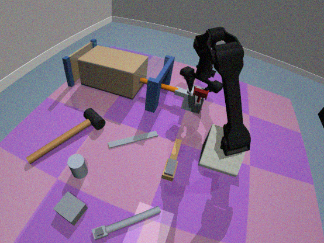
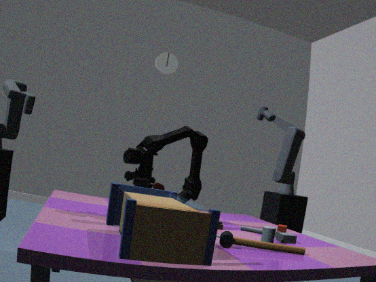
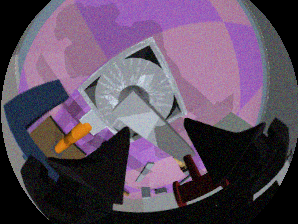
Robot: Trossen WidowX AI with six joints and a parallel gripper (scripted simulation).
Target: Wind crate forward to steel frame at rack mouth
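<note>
Now: gripper tip 3 cm to the right of the grey crank handle, 2 cm below it and 1 cm past it. From my gripper tip the other things lie so: grey winch (6 cm below, 5 cm to the right, 1 cm behind); blue frame (17 cm ahead, 4 cm to the right, 1 cm above); red knob (6 cm to the left, 5 cm above, 1 cm behind).
</note>
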